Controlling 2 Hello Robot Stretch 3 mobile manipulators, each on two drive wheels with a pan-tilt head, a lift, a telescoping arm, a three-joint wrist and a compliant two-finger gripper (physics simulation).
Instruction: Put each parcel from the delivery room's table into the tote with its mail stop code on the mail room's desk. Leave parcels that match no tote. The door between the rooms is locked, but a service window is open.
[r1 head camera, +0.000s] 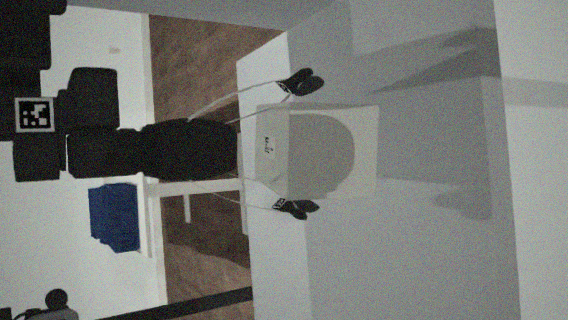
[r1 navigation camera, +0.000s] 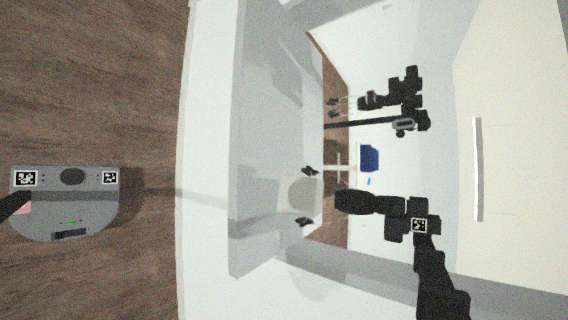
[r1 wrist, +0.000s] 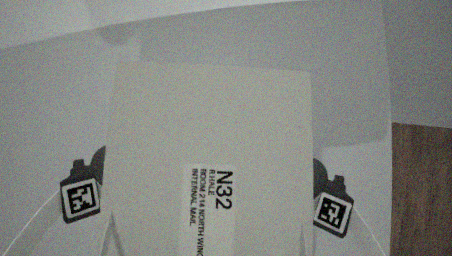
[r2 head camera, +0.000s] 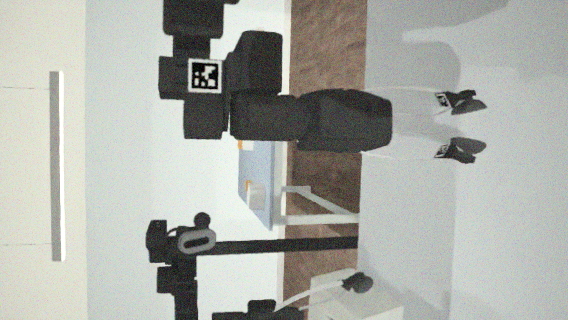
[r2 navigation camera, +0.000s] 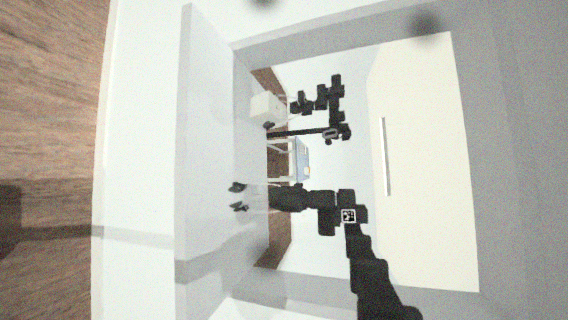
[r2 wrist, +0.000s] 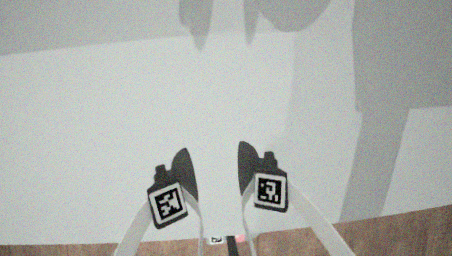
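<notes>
A large white parcel (r1 head camera: 330, 150) (r1 navigation camera: 302, 195) (r1 wrist: 210, 115) (r2 head camera: 367, 305) (r2 navigation camera: 266, 107) labelled N32 is at the service window's ledge (r1 head camera: 400, 260) (r1 navigation camera: 265, 150) (r2 navigation camera: 205, 125). The r1 gripper (r1 head camera: 301, 146) (r1 navigation camera: 307, 196) (r1 wrist: 209, 167) is shut on it, one finger on each side. Whether its underside touches the ledge cannot be told. The r2 gripper (r2 head camera: 467, 126) (r2 navigation camera: 238, 196) (r2 wrist: 216, 165) is open and empty over the ledge, fingers a little apart, to one side of the parcel. White parcels (r2 head camera: 256, 196) with orange marks stand on the blue-topped table (r2 head camera: 257, 165) (r2 navigation camera: 301, 160).
A blue tote (r1 head camera: 115, 215) (r1 navigation camera: 369, 157) stands on the white desk beyond the window; its code is not readable. The r1 base (r1 navigation camera: 65, 200) stands on the wooden floor before the wall. The window's side walls bound the ledge. Each robot faces the other through the opening.
</notes>
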